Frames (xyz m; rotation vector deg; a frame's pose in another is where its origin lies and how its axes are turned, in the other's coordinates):
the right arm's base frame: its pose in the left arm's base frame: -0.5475 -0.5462 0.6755 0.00 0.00 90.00
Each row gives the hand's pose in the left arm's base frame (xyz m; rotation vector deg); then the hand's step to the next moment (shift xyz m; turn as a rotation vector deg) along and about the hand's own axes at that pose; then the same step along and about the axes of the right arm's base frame.
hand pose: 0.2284 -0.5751 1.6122 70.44 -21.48 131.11
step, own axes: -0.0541 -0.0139 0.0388 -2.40 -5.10 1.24
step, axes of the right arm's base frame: -0.0230 -0.0594 -0.0237 2.93 -4.80 -1.31
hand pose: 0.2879 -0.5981 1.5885 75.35 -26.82 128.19
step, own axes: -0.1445 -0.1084 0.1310 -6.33 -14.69 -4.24
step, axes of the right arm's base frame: -0.0154 -0.2143 -0.0604 12.67 -8.05 -6.97
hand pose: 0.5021 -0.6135 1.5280 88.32 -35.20 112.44
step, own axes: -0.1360 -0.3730 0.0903 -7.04 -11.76 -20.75
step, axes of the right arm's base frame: 0.1945 -0.3413 -0.1070 21.31 5.59 -11.53
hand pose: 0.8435 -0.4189 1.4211 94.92 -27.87 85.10
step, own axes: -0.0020 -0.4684 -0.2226 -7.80 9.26 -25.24
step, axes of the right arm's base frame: 0.4427 -0.2139 -0.1650 12.57 24.36 -5.69
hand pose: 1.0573 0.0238 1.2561 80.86 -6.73 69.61
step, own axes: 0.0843 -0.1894 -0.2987 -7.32 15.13 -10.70
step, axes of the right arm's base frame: 0.3334 0.0045 -0.1450 -0.12 19.79 2.31
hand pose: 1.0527 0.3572 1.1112 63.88 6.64 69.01
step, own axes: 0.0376 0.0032 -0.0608 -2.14 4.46 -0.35
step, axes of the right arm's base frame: 0.0669 0.0231 -0.0107 -1.76 4.13 2.10
